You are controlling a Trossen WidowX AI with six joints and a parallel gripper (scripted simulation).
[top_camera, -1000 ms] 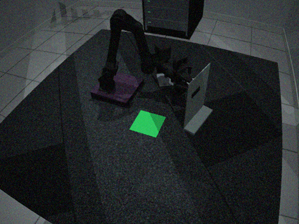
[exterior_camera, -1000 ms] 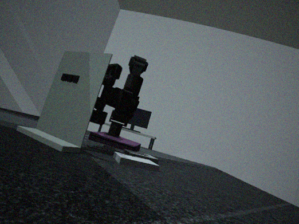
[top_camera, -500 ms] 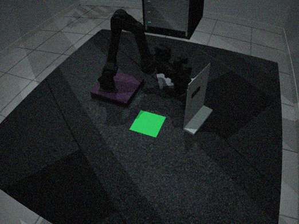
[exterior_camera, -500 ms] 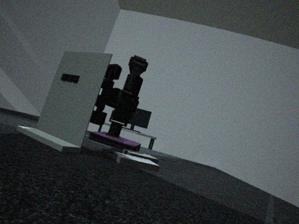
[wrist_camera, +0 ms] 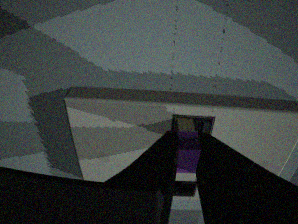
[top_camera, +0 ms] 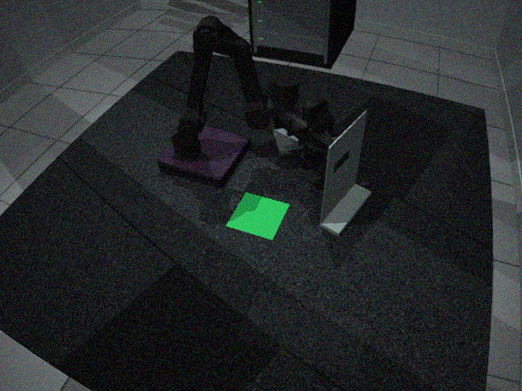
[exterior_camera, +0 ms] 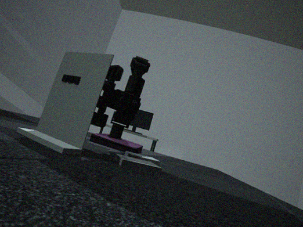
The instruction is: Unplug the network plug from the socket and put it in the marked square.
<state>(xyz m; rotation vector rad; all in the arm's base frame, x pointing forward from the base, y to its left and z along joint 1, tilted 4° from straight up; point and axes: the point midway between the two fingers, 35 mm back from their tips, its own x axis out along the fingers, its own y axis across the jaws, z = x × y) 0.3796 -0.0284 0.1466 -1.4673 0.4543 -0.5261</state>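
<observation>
Right now the green marked square is 170 mm behind my gripper tip, 90 mm to the right of it and 160 mm below it. Round my gripper tip: purple plug right at my gripper tip; upright grey panel 20 mm ahead, 20 mm to the right, 60 mm below.
</observation>
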